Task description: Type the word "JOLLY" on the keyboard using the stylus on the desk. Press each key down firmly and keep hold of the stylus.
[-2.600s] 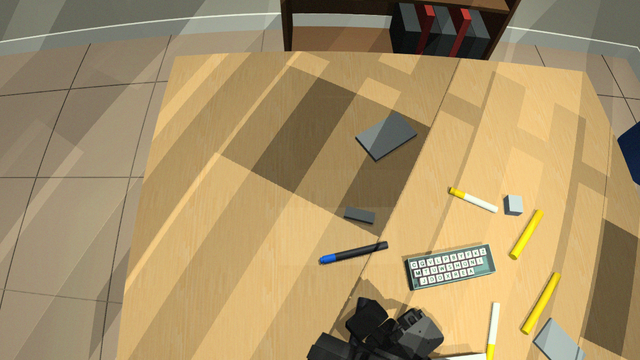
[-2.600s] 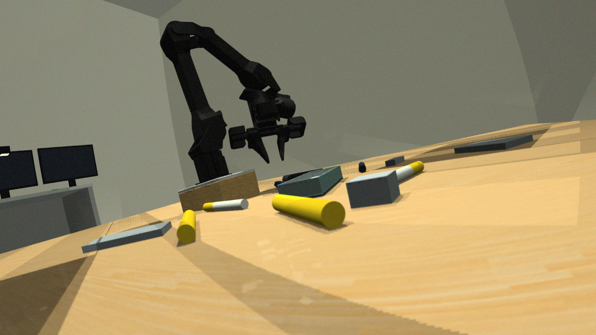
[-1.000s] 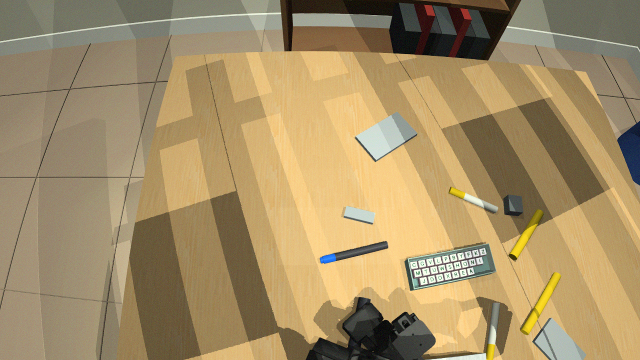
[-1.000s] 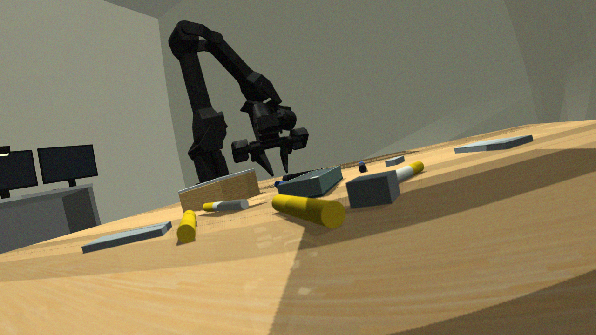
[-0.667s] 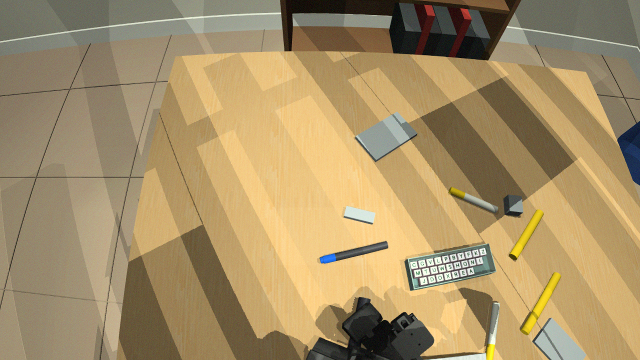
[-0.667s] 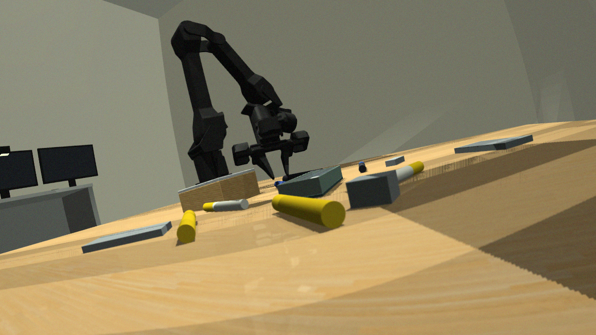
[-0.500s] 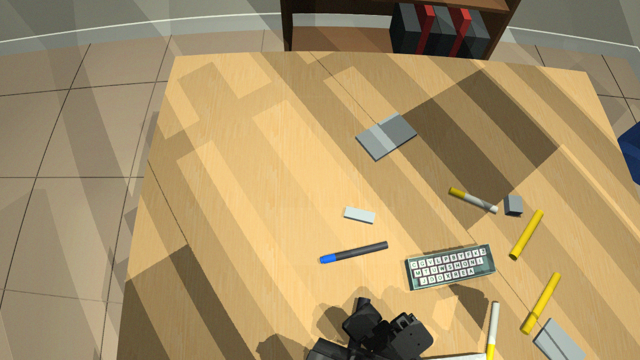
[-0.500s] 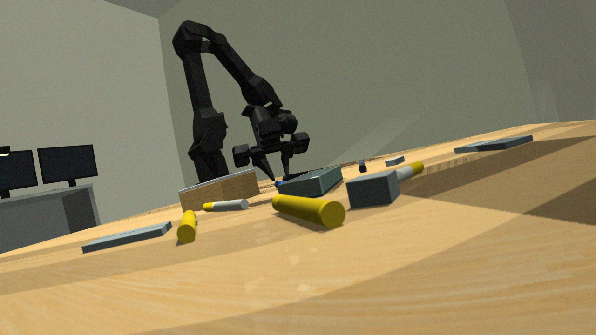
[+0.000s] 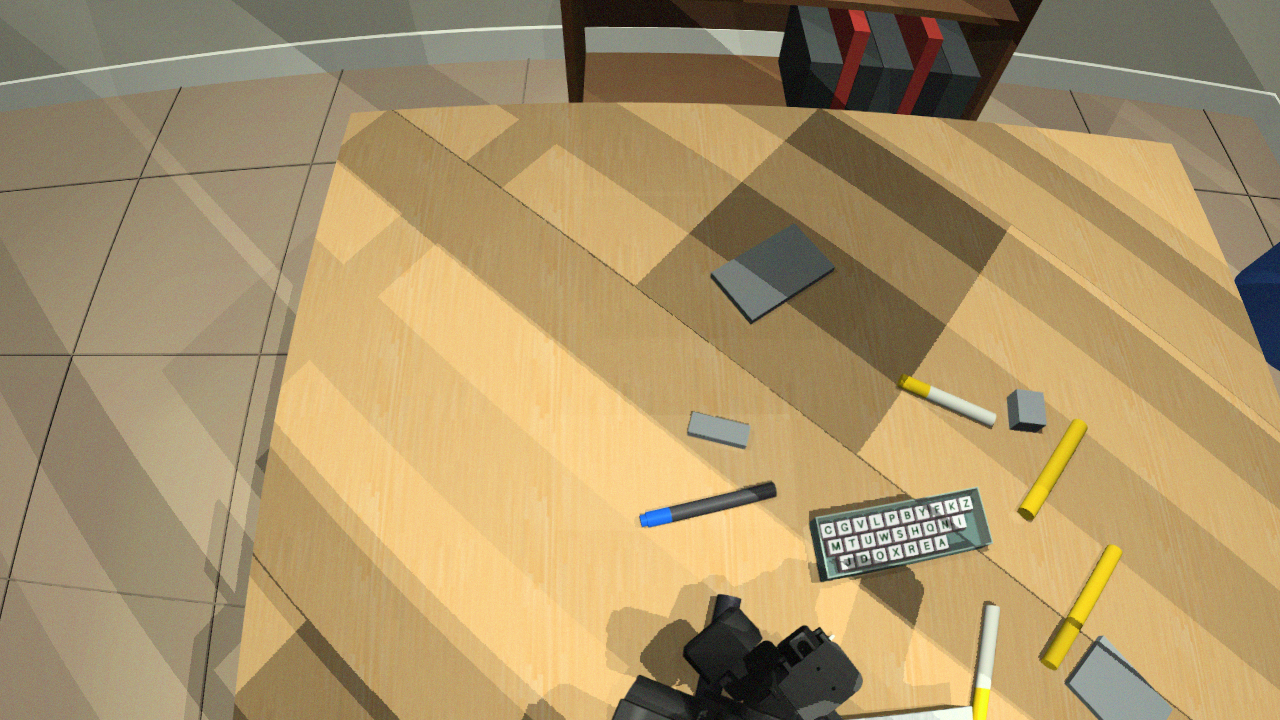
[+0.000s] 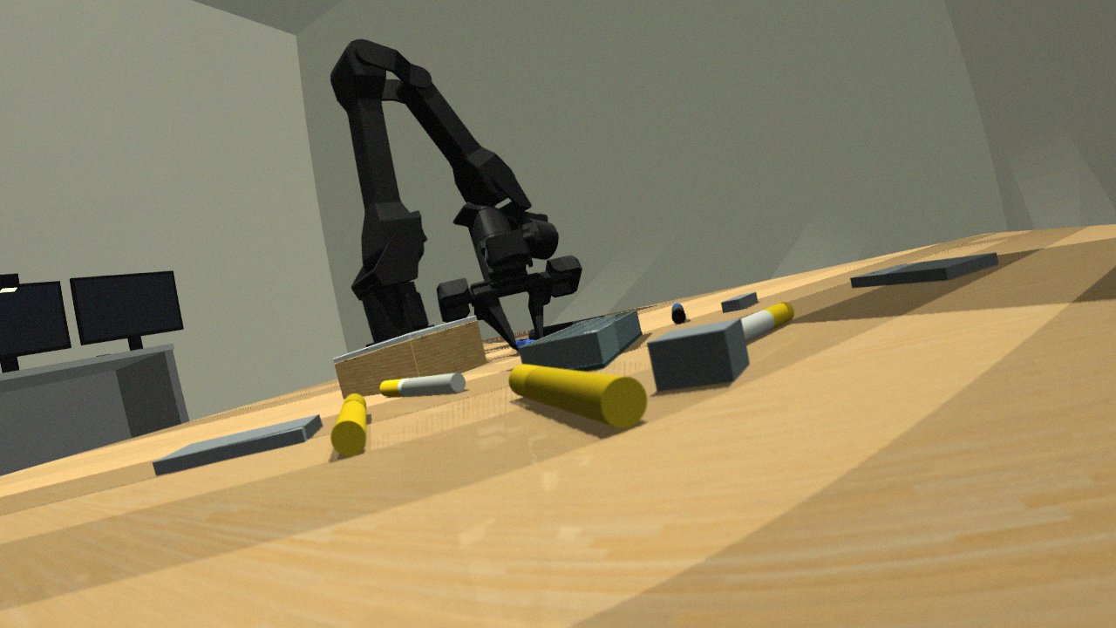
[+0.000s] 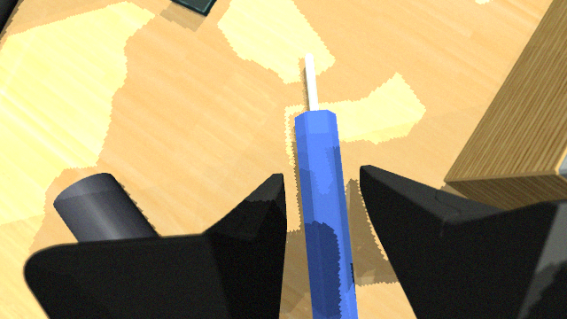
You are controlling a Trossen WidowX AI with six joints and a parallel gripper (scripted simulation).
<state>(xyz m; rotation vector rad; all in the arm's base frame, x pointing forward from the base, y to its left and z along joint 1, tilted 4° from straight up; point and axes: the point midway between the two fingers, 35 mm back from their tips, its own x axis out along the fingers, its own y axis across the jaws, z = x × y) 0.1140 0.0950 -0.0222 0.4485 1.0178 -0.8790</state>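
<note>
The dark cylinder is 20 mm ahead of my gripper tip and 70 mm to the left of it. From my gripper tip the other things lie so: stylus: 10 mm ahead, 10 mm to the right; then blue-capped pen: 170 mm ahead, 90 mm to the left; then stylus tip: 30 mm ahead, 40 mm to the right.
</note>
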